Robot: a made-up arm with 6 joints.
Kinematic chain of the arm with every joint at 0, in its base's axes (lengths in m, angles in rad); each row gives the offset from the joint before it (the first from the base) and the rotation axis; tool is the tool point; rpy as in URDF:
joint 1: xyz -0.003 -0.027 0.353 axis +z
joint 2: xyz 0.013 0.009 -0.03 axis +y
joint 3: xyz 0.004 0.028 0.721 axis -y
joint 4: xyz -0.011 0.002 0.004 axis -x
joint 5: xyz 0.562 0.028 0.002 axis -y
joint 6: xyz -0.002 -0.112 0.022 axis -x
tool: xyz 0.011 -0.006 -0.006 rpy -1.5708 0 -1.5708
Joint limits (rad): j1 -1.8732..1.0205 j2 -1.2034..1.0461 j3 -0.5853..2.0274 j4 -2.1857..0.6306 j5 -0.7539..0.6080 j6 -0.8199..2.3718
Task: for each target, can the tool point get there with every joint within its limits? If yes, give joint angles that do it. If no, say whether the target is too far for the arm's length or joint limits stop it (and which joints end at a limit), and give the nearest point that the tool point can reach.
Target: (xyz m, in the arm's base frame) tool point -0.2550 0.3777 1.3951
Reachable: yes | joints -0.9814 -0.7870 0.9081 -1.5612 0.3212 0.3910
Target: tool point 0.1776 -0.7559 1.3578
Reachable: yes | joints -1.2601 0.5407 1.4522 -0.6232 0.3281 0.7378
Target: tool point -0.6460 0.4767 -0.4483
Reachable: no: joint limits stop it (at a limit: joint 2, joint 3, joint 4, joint 5) | nearest point -0.9406 0.7074 0.4564 | short by 0.979 m
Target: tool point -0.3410 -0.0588 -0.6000
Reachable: no: joint limits stop it (at a limit: joint 1, joint 2, joint 3, joint 5) | nearest point -0.1806 -0.5348 0.1087 | short by 0.869 m
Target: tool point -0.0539 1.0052 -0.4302
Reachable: no: joint limits stop it (at a limit: joint 1, joint 2, joint 4, joint 5) | nearest point 0.3195 0.6536 0.1115 | short by 0.746 m
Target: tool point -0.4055 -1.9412 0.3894
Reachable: no: too far | nearest point -0.2521 -1.2118 0.5544 | short by 0.763 m
